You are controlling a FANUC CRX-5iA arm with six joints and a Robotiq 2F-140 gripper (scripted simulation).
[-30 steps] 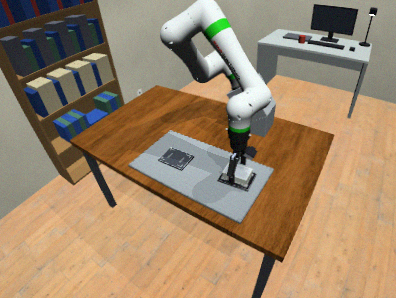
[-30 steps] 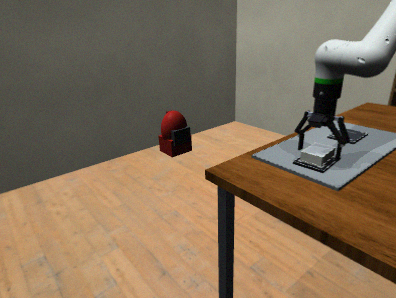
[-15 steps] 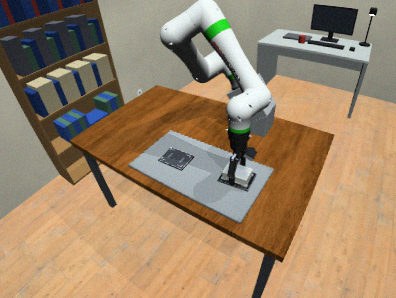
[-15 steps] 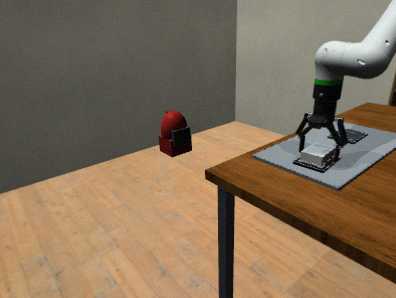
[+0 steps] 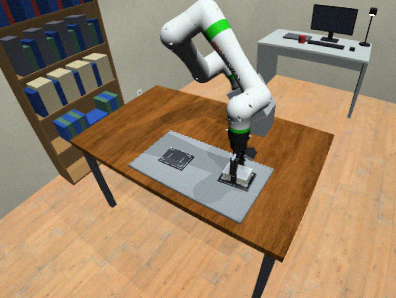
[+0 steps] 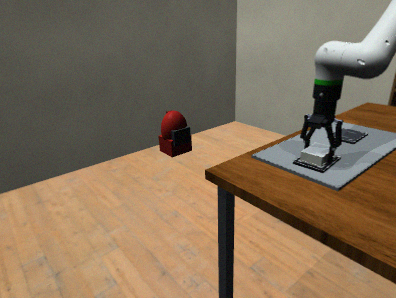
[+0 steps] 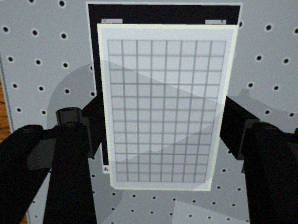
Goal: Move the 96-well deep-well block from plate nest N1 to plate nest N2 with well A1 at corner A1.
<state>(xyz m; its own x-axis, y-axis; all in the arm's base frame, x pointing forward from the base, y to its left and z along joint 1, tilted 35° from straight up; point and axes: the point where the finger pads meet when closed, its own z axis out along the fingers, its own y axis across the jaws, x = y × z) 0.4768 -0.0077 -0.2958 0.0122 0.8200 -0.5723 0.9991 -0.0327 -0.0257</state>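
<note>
Right now my hand is 10 mm above the white 96-well deep-well block. The rest, counted from my hand: A1 corner mark: 50 mm behind, 430 mm to the right, 30 mm below; then plate nest N2: 10 mm ahead, 360 mm to the right, 30 mm below.
</note>
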